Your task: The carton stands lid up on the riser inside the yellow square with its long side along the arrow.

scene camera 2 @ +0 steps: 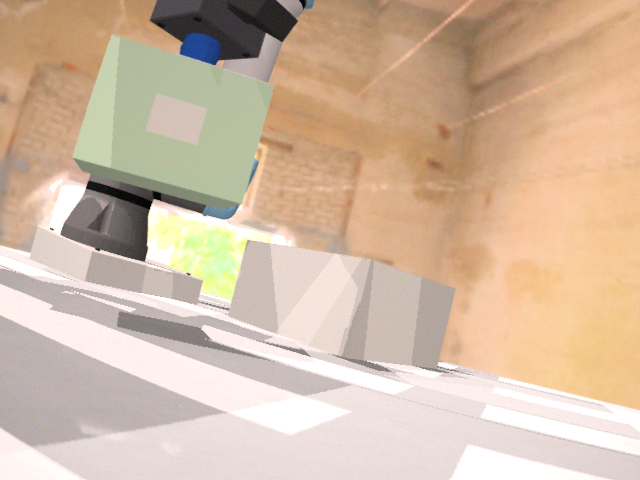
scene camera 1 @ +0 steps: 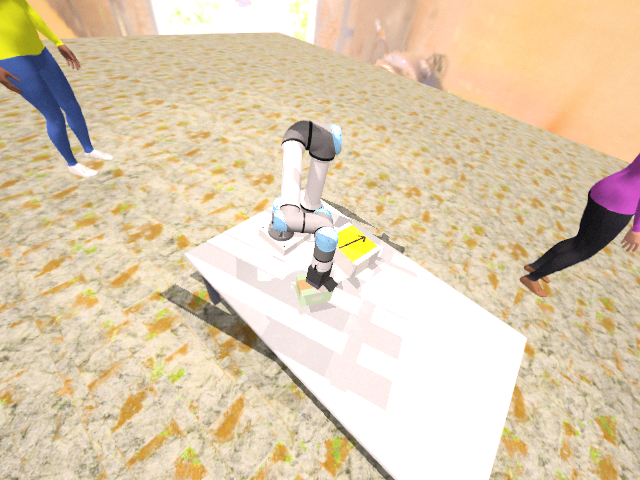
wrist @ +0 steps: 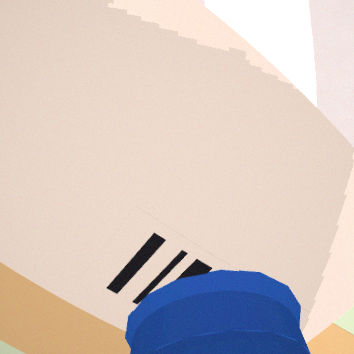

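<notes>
The pale green carton (scene camera 1: 314,298) (scene camera 2: 222,149) hangs from my suction cup, held above the table, roughly level. Its upper face, with an orange band, a pale area and black bars, fills much of the wrist view (wrist: 150,150). My gripper (scene camera 1: 317,285) (scene camera 2: 200,50) (wrist: 215,310), a blue suction cup, is shut on the carton's upper face. The riser (scene camera 1: 363,265) (scene camera 2: 320,304) is a pale box to the right of the carton, apart from it. On its top lies the yellow square (scene camera 1: 356,251) with a black arrow (scene camera 1: 353,241) pointing to the upper right in scene camera 1.
The white table (scene camera 1: 439,361) (scene camera 2: 289,454) carries the arm's base plate (scene camera 1: 283,246) (scene camera 2: 113,273) beside the riser. A person in a yellow top (scene camera 1: 20,28) stands at the far left. A person in a purple top (scene camera 1: 617,193) is at the right, off the table.
</notes>
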